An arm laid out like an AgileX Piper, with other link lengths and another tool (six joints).
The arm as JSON. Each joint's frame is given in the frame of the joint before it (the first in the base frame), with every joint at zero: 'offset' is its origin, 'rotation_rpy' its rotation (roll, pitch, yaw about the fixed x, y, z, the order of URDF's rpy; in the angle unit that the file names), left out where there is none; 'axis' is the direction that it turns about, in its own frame. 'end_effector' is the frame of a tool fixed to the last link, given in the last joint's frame.
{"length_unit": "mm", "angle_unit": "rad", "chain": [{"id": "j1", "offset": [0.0, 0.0, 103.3], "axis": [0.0, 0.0, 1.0]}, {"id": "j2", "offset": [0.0, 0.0, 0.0], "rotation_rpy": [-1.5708, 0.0, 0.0], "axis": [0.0, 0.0, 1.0]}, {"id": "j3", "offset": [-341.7, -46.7, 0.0], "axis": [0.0, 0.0, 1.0]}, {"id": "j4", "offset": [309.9, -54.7, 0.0], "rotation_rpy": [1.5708, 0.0, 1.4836], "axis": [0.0, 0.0, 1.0]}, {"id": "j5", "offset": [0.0, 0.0, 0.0], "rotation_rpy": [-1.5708, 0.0, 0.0], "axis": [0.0, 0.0, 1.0]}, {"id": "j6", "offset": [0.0, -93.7, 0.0], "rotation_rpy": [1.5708, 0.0, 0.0], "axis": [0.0, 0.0, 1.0]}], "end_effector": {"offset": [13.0, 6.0, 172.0], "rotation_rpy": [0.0, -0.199, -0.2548]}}
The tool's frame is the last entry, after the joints.
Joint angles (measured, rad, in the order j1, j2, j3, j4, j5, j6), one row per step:
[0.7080, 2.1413, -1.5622, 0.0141, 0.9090, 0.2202]
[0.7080, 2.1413, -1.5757, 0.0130, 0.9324, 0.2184]
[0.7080, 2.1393, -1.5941, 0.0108, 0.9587, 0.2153]
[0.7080, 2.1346, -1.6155, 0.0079, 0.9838, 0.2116]
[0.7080, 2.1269, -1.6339, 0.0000, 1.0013, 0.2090]
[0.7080, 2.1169, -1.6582, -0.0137, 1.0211, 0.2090]
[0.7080, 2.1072, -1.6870, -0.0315, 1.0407, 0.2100]
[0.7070, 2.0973, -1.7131, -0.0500, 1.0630, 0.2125]
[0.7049, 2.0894, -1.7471, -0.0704, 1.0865, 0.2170]
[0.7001, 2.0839, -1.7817, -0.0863, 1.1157, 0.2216]
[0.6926, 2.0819, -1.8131, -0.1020, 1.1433, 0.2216]
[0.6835, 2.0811, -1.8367, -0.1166, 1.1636, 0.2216]
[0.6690, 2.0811, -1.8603, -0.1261, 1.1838, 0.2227]
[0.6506, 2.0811, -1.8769, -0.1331, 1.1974, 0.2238]
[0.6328, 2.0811, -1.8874, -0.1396, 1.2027, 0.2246]
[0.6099, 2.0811, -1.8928, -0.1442, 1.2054, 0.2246]
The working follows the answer.
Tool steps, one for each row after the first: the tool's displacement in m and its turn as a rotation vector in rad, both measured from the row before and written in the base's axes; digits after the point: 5 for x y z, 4 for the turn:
[-0.00061, -0.00081, 0.00358, -0.0073, 0.0068, 0.0026]
[0.00051, -0.00019, 0.00620, -0.0056, 0.0030, 0.0043]
[0.00184, 0.00070, 0.00874, -0.0017, -0.0028, 0.0051]
[0.00335, 0.00047, 0.00966, -0.0002, -0.0115, 0.0058]
[0.00536, 0.00039, 0.01290, -0.0002, -0.0193, 0.0051]
[0.00694, 0.00040, 0.01446, -0.0004, -0.0252, 0.0047]
[0.00592, -0.00154, 0.01376, -0.0042, -0.0218, 0.0014]
[0.00796, -0.00133, 0.01560, -0.0024, -0.0266, -0.0023]
[0.00684, -0.00310, 0.01436, -0.0041, -0.0183, -0.0078]
[0.00697, -0.00514, 0.01140, -0.0084, -0.0147, -0.0070]
[0.00679, -0.00615, 0.00832, -0.0087, -0.0126, -0.0088]
[0.00765, -0.00789, 0.00782, -0.0051, -0.0088, -0.0166]
[0.00812, -0.00956, 0.00557, -0.0035, -0.0068, -0.0203]
[0.00797, -0.00902, 0.00377, -0.0019, -0.0081, -0.0186]
[0.00852, -0.01171, 0.00198, -0.0022, -0.0049, -0.0228]

Tool pose at each row, in the base's axes (x y z in m, rotation vector in rad; rounded; the steps above come from the unrounded poses):
[0.40784, 0.36460, -0.02182, -1.0024, 2.6068, 0.1960]
[0.40723, 0.36379, -0.01824, -1.0093, 2.6142, 0.1910]
[0.40774, 0.36360, -0.01204, -1.0174, 2.6168, 0.1865]
[0.40958, 0.36430, -0.00330, -1.0243, 2.6126, 0.1840]
[0.41293, 0.36477, 0.00636, -1.0301, 2.5996, 0.1788]
[0.41829, 0.36516, 0.01926, -1.0336, 2.5801, 0.1689]
[0.42523, 0.36556, 0.03372, -1.0354, 2.5554, 0.1556]
[0.43115, 0.36402, 0.04747, -1.0349, 2.5366, 0.1387]
[0.43911, 0.36269, 0.06307, -1.0280, 2.5146, 0.1205]
[0.44595, 0.35958, 0.07743, -1.0163, 2.5032, 0.1033]
[0.45293, 0.35445, 0.08884, -1.0081, 2.4957, 0.0830]
[0.45972, 0.34830, 0.09716, -0.9980, 2.4910, 0.0629]
[0.46737, 0.34041, 0.10498, -0.9775, 2.4923, 0.0469]
[0.47548, 0.33085, 0.11054, -0.9520, 2.4966, 0.0328]
[0.48346, 0.32183, 0.11431, -0.9279, 2.4982, 0.0206]
[0.49198, 0.31012, 0.11630, -0.8992, 2.5045, 0.0082]

